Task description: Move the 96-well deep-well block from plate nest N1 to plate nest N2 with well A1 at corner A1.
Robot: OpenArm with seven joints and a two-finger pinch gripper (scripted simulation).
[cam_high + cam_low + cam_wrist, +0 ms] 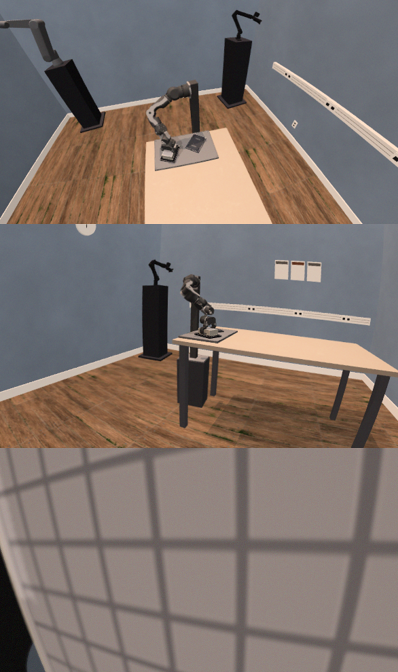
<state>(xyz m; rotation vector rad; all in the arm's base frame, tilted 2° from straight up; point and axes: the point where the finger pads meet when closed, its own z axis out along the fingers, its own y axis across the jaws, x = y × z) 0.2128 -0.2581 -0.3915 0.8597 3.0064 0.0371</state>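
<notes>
The 96-well deep-well block lies 10 mm above my hand. Round my hand: black plate nest 10 mm below.
</notes>
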